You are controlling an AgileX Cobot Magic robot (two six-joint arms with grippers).
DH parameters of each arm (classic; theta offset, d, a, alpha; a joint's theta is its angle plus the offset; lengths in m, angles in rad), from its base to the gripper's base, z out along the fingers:
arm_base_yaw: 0 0.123 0 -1.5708
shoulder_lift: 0.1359 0 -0.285 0
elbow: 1.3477 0 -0.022 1.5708
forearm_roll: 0 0.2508 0 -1.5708
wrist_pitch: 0 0 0.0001 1.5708
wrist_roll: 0 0.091 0 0
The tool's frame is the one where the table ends.
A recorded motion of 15 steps. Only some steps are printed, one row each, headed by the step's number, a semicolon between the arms.
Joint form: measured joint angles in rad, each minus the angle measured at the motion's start. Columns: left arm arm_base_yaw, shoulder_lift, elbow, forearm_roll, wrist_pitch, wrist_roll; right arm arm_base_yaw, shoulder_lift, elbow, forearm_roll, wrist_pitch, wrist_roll.
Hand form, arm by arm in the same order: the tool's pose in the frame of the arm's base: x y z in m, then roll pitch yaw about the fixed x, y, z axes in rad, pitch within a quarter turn. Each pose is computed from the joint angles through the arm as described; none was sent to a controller.
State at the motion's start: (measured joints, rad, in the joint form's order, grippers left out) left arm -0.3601 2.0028 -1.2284 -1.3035 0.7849 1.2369; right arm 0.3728 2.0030 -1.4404 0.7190 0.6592 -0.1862
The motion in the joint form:
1: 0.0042 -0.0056 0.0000 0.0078 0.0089 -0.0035; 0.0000 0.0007 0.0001 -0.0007 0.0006 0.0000
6: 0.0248 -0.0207 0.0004 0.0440 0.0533 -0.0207; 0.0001 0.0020 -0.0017 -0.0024 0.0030 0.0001
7: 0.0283 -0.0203 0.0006 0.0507 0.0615 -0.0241; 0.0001 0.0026 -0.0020 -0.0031 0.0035 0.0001
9: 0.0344 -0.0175 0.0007 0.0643 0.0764 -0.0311; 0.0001 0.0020 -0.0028 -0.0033 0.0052 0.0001
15: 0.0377 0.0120 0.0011 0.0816 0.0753 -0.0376; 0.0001 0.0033 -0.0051 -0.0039 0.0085 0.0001
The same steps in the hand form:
1: 0.3522 -0.1976 0.1693 -2.4099 0.6504 2.7443; 0.3881 0.1912 0.1974 2.5411 0.3594 3.1062
6: 0.3507 -0.1905 0.1746 -2.4026 0.6406 2.7237; 0.3882 0.1914 0.1972 2.5424 0.3585 3.1088
7: 0.3505 -0.1893 0.1743 -2.4009 0.6351 2.7199; 0.3882 0.1914 0.1970 2.5432 0.3580 3.1097
9: 0.3502 -0.1872 0.1729 -2.3986 0.6226 2.7120; 0.3882 0.1914 0.1975 2.5428 0.3580 3.1107
15: 0.3515 -0.1858 0.1603 -2.4083 0.5873 2.7036; 0.3883 0.1916 0.1974 2.5430 0.3565 3.1129

